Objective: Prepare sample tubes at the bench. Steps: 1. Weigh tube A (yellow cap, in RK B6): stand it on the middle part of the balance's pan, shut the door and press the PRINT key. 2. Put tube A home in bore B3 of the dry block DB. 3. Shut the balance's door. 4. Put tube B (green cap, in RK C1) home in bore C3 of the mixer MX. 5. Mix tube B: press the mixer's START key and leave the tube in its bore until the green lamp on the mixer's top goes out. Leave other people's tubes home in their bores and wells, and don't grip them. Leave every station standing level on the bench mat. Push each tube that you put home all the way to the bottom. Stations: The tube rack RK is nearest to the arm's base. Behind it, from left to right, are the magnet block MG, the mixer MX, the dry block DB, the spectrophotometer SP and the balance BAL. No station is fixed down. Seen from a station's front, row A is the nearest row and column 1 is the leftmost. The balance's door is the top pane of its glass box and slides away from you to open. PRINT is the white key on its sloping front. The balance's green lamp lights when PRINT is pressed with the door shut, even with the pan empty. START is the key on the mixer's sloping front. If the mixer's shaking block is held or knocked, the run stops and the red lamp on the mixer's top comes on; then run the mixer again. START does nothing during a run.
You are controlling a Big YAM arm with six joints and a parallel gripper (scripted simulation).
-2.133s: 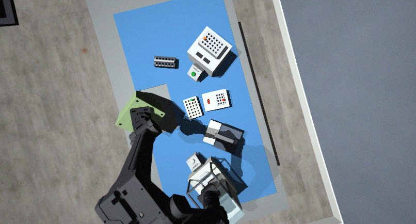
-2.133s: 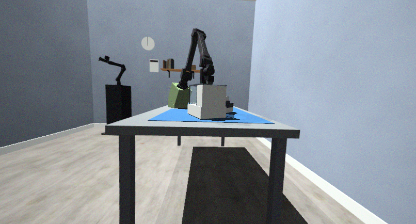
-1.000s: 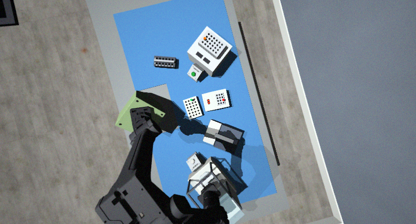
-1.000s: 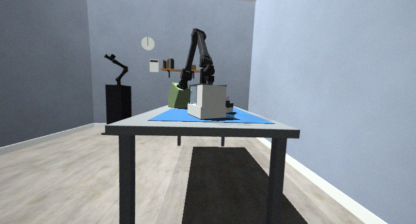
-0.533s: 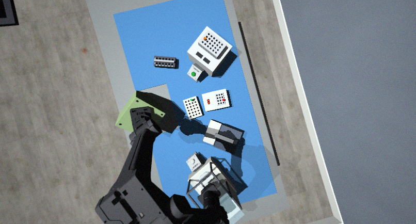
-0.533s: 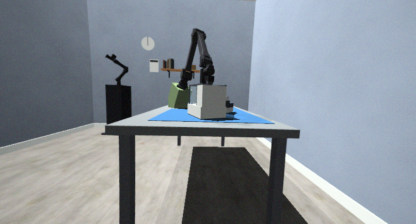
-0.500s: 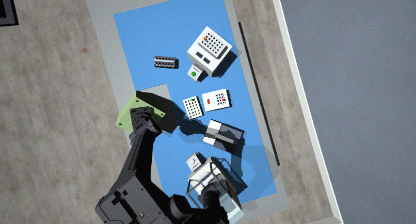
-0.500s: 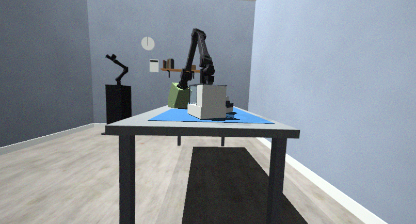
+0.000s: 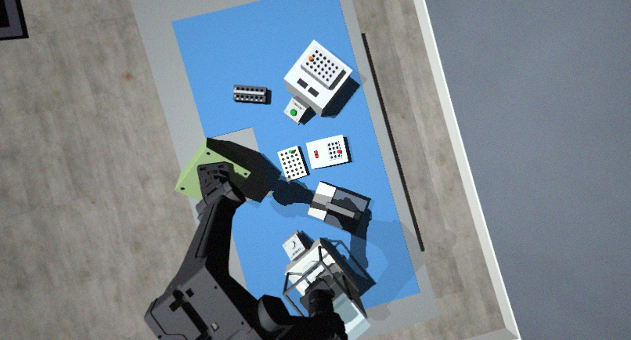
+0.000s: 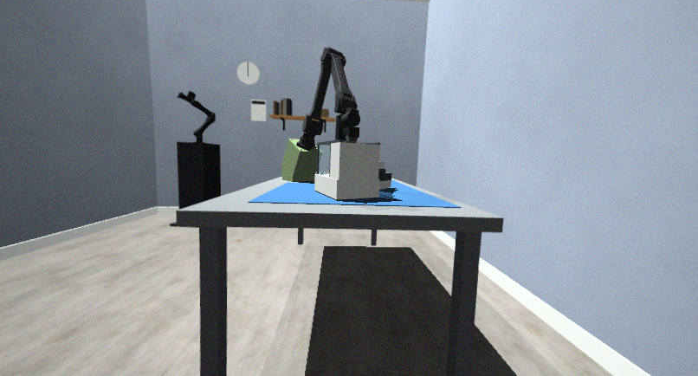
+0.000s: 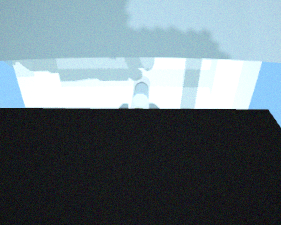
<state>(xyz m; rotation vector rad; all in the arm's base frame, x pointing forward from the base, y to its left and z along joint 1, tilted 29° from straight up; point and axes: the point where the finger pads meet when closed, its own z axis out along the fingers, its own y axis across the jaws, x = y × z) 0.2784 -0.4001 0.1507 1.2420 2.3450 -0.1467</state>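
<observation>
Now: the balance pan 5 cm below my hand. From my hand the other things lie so: dry block DB (12 cm ahead, 47 cm to the left, 10 cm below); white rack RK (3 cm behind, 44 cm to the left, 11 cm below); spectrophotometer SP (13 cm ahead, 24 cm to the left, 6 cm below).
</observation>
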